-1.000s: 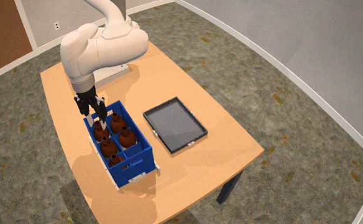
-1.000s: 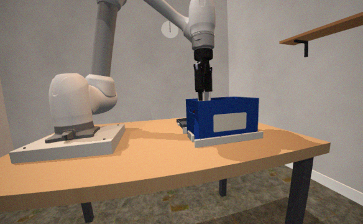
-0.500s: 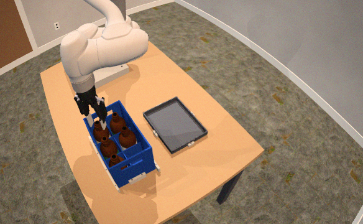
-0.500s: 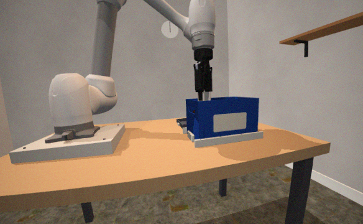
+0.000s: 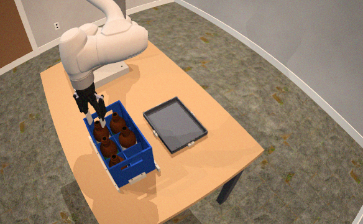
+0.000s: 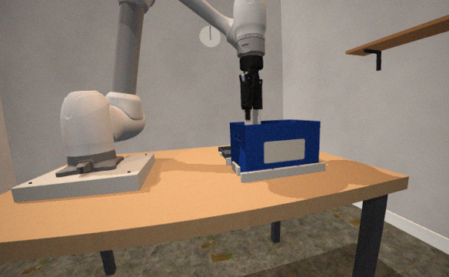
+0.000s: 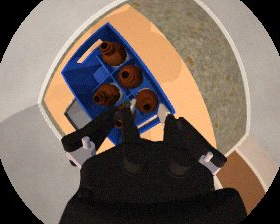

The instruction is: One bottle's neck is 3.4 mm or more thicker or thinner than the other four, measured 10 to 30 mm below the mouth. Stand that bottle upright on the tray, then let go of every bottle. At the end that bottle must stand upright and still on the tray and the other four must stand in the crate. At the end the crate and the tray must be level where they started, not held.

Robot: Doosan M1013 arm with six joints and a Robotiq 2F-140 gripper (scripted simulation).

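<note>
Right now my hand is 100 mm short of the blue crate, 100 mm above it and 30 mm to the right of it. From my hand the other things lie so: bottle 100 mm below, 90 mm ahead, 20 mm to the right; then dark tray 310 mm to the left, 170 mm below, 120 mm ahead.
</note>
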